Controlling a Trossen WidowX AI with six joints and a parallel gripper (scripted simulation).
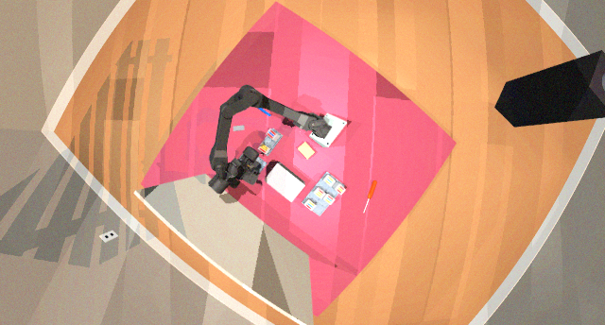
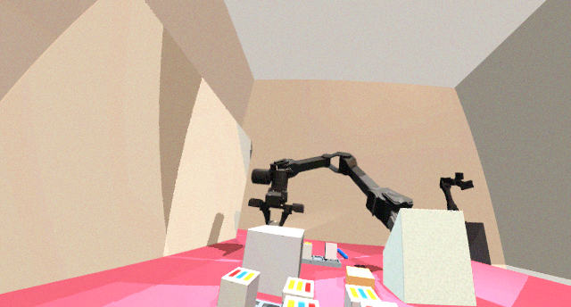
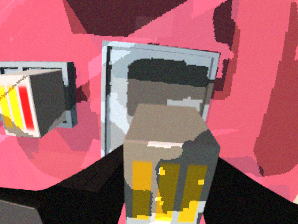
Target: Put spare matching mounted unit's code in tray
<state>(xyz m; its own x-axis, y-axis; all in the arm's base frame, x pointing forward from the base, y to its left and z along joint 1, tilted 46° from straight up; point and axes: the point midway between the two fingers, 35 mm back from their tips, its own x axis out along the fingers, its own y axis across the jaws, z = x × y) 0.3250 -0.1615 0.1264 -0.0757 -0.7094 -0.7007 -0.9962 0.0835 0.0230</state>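
The flat grey tray lies 70 mm below my gripper tip and 10 mm behind it. Also, from my gripper tip: blue pen: 260 mm behind, 120 mm to the right, 60 mm below; then grey spare block: 20 mm above; then white mounted unit: 200 mm to the left, 40 mm behind, 20 mm below.
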